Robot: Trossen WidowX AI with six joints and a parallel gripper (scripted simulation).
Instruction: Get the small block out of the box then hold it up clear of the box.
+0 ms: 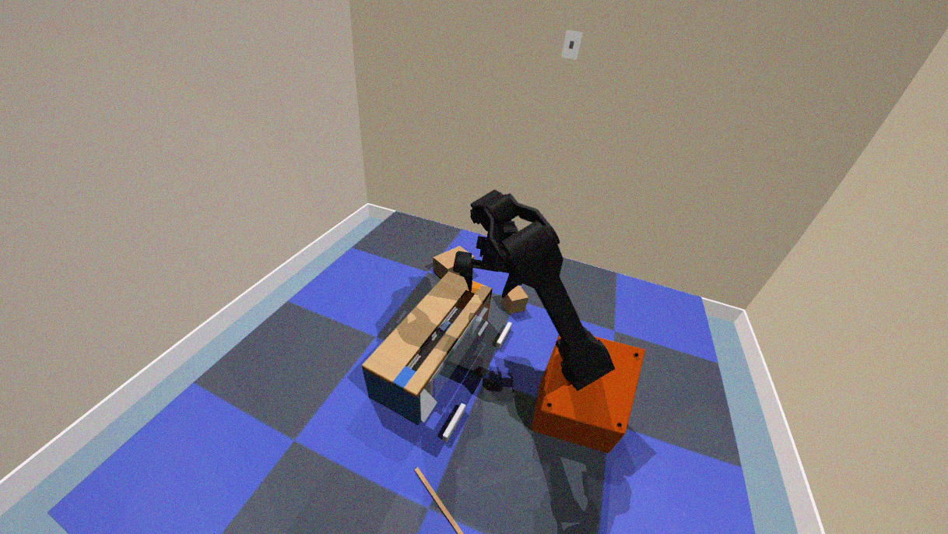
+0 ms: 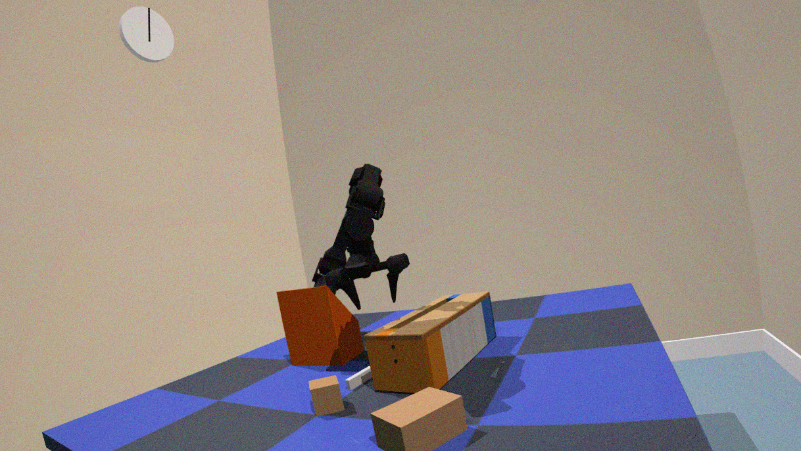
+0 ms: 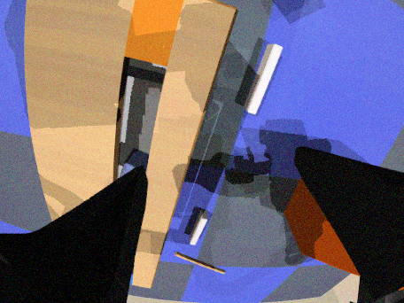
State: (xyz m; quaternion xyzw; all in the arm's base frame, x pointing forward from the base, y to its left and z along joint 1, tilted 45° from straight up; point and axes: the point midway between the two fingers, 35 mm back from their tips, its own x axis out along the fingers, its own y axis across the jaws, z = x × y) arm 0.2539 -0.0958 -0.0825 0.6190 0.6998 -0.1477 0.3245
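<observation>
Right now the dark grey-blue block is 90 mm below my gripper tip, 80 mm to the left of it and 70 mm ahead of it. From my gripper tip the other things lie so: thin wooden stick (430 mm to the left, 170 mm below, 70 mm behind); box (110 mm below, 100 mm to the left, 60 mm ahead); tan cube (170 mm to the right, 150 mm below, 60 mm behind).
</observation>
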